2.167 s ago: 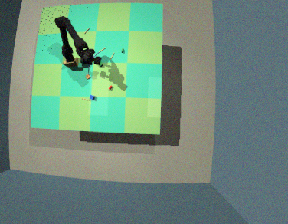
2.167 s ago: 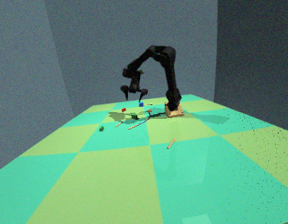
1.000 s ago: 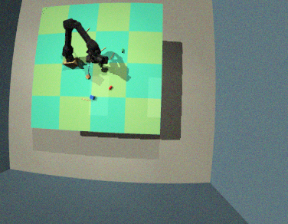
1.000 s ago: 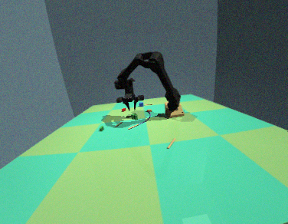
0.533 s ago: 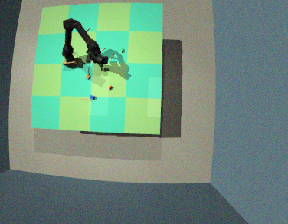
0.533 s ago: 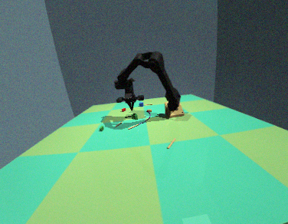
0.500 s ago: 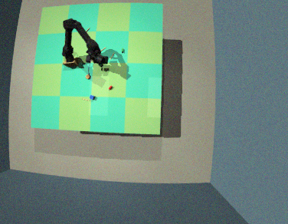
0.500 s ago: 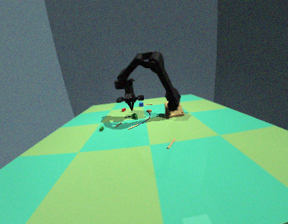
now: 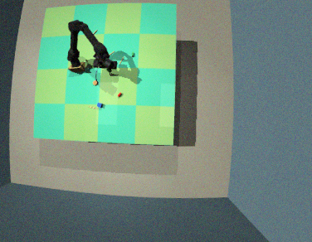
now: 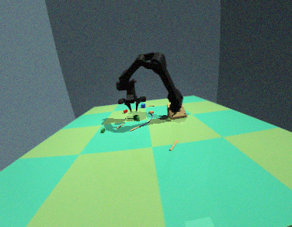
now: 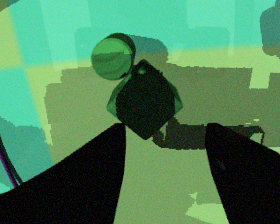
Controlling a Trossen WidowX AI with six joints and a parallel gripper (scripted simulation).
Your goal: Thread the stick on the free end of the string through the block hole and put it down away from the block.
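Now: gripper tip 2 cm past the small green cylinder, 3 cm to the right of it and 4 cm above it. The rest, counted from my gripper tip: red piece (8 cm ahead, 22 cm to the right, 5 cm below); then small dark piece (20 cm ahead, 13 cm to the left, 5 cm below); then round button (14 cm behind, 10 cm to the right, 5 cm below).
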